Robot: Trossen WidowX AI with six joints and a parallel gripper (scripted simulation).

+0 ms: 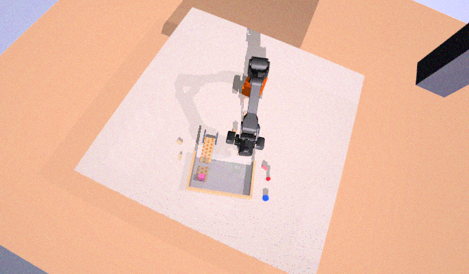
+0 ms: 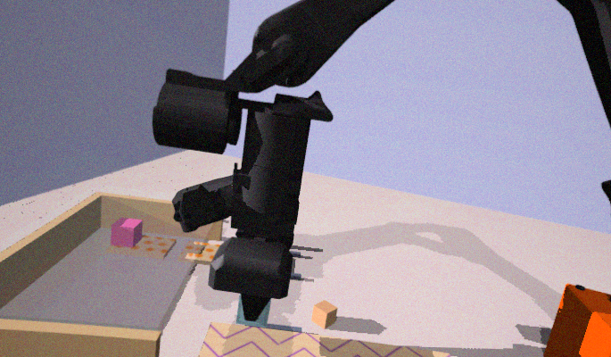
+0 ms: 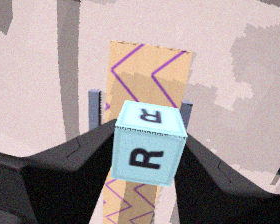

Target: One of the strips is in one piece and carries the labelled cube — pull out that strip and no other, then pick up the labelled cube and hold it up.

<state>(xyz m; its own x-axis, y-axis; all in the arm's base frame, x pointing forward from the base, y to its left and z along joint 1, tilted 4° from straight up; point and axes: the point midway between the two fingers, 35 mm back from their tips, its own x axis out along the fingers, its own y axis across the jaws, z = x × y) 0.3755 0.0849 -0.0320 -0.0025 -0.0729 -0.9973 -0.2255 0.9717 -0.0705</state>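
The zigzag strip lies 90 mm behind my gripper tip, 40 mm below it and 20 mm to the right of it. From my gripper tip the other things lie so: light-blue cube marked r (10 mm above); then small tan block (80 mm to the right, 60 mm behind, 30 mm below); then pink piece (150 mm to the left, 50 mm ahead, 40 mm below).
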